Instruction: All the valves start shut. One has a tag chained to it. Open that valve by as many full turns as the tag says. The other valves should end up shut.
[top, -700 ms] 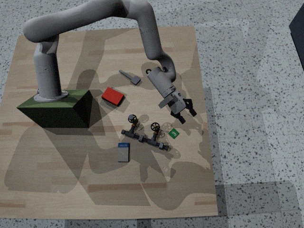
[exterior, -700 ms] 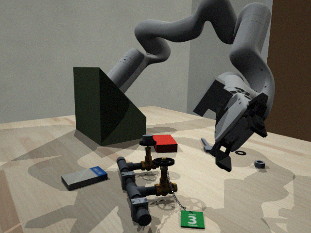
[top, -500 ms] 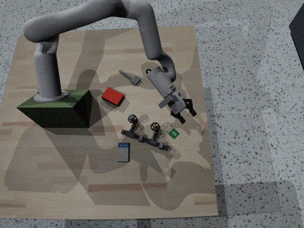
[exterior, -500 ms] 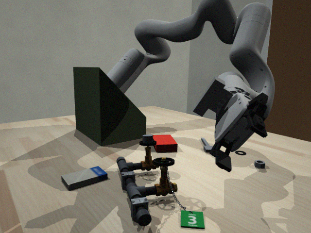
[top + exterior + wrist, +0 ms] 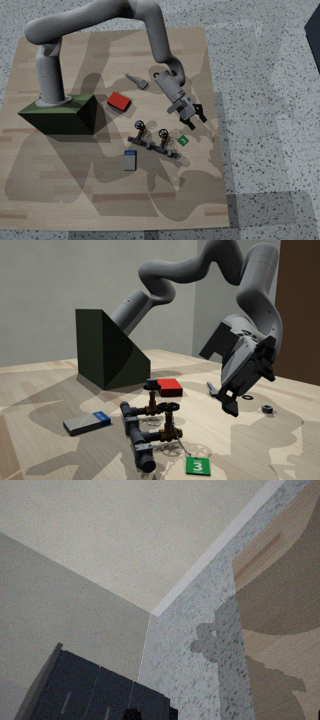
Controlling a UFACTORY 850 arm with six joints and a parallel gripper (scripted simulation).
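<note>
Now: the green tag 17 cm below my hand, 7 cm behind it and 3 cm to the right of it. From my hand the other things lie so: red block (45 cm behind, 19 cm to the left, 16 cm below); then grey-and-blue block (36 cm behind, 17 cm below, 16 cm to the right); then grey bar tool (35 cm behind, 34 cm to the left, 17 cm below).
</note>
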